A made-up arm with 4 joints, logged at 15 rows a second.
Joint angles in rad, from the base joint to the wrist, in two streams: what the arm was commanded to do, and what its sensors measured. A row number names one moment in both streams.
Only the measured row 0 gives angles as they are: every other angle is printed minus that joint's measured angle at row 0.
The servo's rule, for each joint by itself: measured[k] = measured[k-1] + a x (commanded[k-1-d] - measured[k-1]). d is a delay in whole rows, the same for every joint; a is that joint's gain. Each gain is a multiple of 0.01, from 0.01 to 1. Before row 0 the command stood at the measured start. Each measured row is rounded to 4 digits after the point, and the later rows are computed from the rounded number. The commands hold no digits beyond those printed.
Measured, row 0: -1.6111 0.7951 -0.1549 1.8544
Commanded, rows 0 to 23: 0.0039 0.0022 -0.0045 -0.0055; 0.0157 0.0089 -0.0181 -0.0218; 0.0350 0.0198 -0.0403 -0.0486; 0.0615 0.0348 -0.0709 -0.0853; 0.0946 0.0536 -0.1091 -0.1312; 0.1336 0.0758 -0.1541 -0.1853; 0.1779 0.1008 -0.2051 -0.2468; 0.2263 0.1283 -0.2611 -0.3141; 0.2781 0.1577 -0.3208 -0.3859; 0.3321 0.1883 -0.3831 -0.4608; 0.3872 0.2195 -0.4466 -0.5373; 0.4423 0.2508 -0.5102 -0.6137; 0.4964 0.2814 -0.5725 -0.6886; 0.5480 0.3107 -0.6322 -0.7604; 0.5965 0.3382 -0.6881 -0.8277; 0.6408 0.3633 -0.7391 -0.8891; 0.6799 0.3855 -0.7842 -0.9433; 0.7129 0.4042 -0.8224 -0.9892; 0.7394 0.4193 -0.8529 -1.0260; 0.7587 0.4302 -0.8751 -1.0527; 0.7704 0.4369 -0.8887 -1.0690; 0.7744 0.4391 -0.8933 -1.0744; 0.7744 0.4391 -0.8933 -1.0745; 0.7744 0.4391 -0.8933 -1.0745
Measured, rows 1 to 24: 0.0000 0.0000 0.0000 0.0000; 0.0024 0.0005 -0.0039 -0.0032; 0.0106 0.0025 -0.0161 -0.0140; 0.0257 0.0067 -0.0369 -0.0341; 0.0479 0.0134 -0.0661 -0.0638; 0.0769 0.0230 -0.1031 -0.1029; 0.1121 0.0357 -0.1470 -0.1507; 0.1529 0.0513 -0.1970 -0.2064; 0.1984 0.0698 -0.2521 -0.2689; 0.2478 0.0909 -0.3112 -0.3368; 0.3001 0.1143 -0.3730 -0.4087; 0.3541 0.1395 -0.4363 -0.4833; 0.4088 0.1662 -0.4999 -0.5589; 0.4631 0.1938 -0.5623 -0.6341; 0.5157 0.2219 -0.6224 -0.7074; 0.5658 0.2498 -0.6789 -0.7772; 0.6123 0.2770 -0.7307 -0.8421; 0.6542 0.3030 -0.7767 -0.9008; 0.6906 0.3273 -0.8160 -0.9521; 0.7209 0.3494 -0.8477 -0.9950; 0.7443 0.3688 -0.8713 -1.0285; 0.7605 0.3851 -0.8863 -1.0520; 0.7691 0.3981 -0.8923 -1.0650; 0.7724 0.4079 -0.8932 -1.0705
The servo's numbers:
d 1
a 0.62 0.24 0.86 0.58

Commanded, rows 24 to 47: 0.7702 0.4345 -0.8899 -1.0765; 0.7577 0.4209 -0.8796 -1.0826; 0.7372 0.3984 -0.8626 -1.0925; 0.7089 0.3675 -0.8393 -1.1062; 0.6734 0.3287 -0.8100 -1.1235; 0.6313 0.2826 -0.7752 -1.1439; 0.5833 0.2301 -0.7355 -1.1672; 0.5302 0.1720 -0.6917 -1.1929; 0.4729 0.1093 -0.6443 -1.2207; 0.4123 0.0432 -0.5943 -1.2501; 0.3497 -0.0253 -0.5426 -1.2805; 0.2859 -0.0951 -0.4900 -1.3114; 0.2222 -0.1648 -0.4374 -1.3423; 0.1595 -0.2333 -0.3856 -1.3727; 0.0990 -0.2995 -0.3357 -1.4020; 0.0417 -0.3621 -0.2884 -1.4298; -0.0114 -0.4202 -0.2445 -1.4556; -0.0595 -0.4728 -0.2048 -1.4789; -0.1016 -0.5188 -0.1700 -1.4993; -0.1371 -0.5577 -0.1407 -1.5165; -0.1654 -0.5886 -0.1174 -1.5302; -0.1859 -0.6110 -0.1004 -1.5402; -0.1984 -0.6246 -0.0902 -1.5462; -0.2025 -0.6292 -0.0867 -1.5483
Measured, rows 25 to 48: 0.7736 0.4154 -0.8933 -1.0728; 0.7715 0.4200 -0.8904 -1.0749; 0.7629 0.4202 -0.8811 -1.0794; 0.7470 0.4150 -0.8652 -1.0870; 0.7234 0.4036 -0.8429 -1.0981; 0.6924 0.3856 -0.8146 -1.1128; 0.6545 0.3609 -0.7807 -1.1308; 0.6104 0.3295 -0.7418 -1.1519; 0.5607 0.2917 -0.6987 -1.1757; 0.5063 0.2479 -0.6519 -1.2018; 0.4480 0.1988 -0.6024 -1.2298; 0.3871 0.1450 -0.5510 -1.2592; 0.3244 0.0874 -0.4985 -1.2895; 0.2610 0.0269 -0.4460 -1.3201; 0.1981 -0.0355 -0.3941 -1.3506; 0.1367 -0.0989 -0.3439 -1.3804; 0.0778 -0.1621 -0.2962 -1.4091; 0.0225 -0.2240 -0.2517 -1.4361; -0.0283 -0.2837 -0.2114 -1.4609; -0.0737 -0.3401 -0.1758 -1.4832; -0.1130 -0.3923 -0.1456 -1.5025; -0.1455 -0.4394 -0.1213 -1.5186; -0.1705 -0.4806 -0.1033 -1.5311; -0.1878 -0.5152 -0.0920 -1.5399
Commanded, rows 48 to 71: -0.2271 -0.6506 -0.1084 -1.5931; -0.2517 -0.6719 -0.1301 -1.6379; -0.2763 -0.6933 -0.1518 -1.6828; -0.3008 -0.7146 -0.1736 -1.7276; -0.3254 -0.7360 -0.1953 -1.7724; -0.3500 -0.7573 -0.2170 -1.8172; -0.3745 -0.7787 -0.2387 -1.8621; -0.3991 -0.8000 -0.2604 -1.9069; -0.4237 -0.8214 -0.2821 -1.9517; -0.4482 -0.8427 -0.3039 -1.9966; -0.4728 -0.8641 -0.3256 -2.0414; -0.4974 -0.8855 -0.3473 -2.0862; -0.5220 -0.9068 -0.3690 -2.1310; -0.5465 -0.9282 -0.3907 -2.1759; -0.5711 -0.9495 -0.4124 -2.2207; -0.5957 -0.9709 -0.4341 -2.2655; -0.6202 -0.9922 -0.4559 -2.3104; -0.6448 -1.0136 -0.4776 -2.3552; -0.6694 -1.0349 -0.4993 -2.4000; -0.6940 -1.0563 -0.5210 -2.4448; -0.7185 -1.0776 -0.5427 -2.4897; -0.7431 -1.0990 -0.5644 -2.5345; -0.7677 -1.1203 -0.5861 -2.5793; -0.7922 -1.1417 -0.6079 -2.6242
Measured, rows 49 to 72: -0.1969 -0.5426 -0.0874 -1.5448; -0.2156 -0.5685 -0.1055 -1.5728; -0.2380 -0.5933 -0.1267 -1.6106; -0.2617 -0.6173 -0.1483 -1.6525; -0.2859 -0.6407 -0.1701 -1.6961; -0.3104 -0.6636 -0.1918 -1.7404; -0.3350 -0.6861 -0.2135 -1.7849; -0.3595 -0.7083 -0.2352 -1.8297; -0.3841 -0.7303 -0.2569 -1.8745; -0.4087 -0.7522 -0.2786 -1.9193; -0.4332 -0.7739 -0.3004 -1.9641; -0.4578 -0.7955 -0.3221 -2.0089; -0.4824 -0.8171 -0.3438 -2.0537; -0.5070 -0.8386 -0.3655 -2.0985; -0.5315 -0.8601 -0.3872 -2.1434; -0.5561 -0.8816 -0.4089 -2.1882; -0.5807 -0.9030 -0.4306 -2.2330; -0.6052 -0.9244 -0.4524 -2.2779; -0.6298 -0.9458 -0.4741 -2.3227; -0.6544 -0.9672 -0.4958 -2.3675; -0.6790 -0.9886 -0.5175 -2.4123; -0.7035 -1.0100 -0.5392 -2.4572; -0.7281 -1.0314 -0.5609 -2.5020; -0.7527 -1.0527 -0.5826 -2.5468
